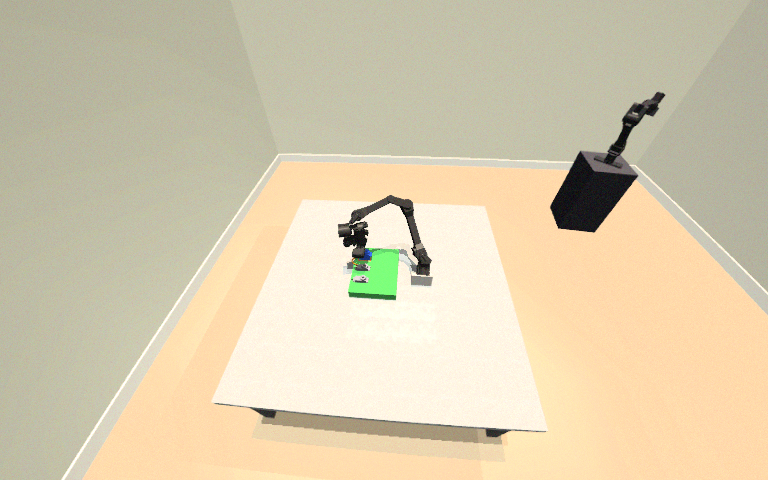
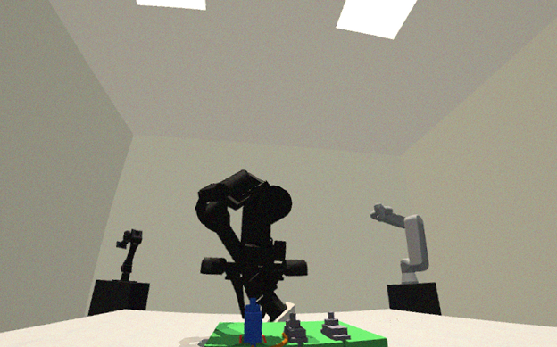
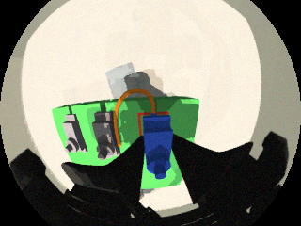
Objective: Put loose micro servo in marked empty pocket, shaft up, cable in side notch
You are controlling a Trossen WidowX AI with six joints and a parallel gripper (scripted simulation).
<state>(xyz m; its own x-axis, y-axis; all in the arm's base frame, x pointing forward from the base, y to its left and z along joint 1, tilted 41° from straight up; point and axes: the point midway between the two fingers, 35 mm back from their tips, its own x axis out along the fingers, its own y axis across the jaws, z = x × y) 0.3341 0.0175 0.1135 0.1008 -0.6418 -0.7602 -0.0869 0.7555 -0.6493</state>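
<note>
The green deck lies 13 cm behind my gripper tip, 6 cm to the left of it and 6 cm below it.
</note>
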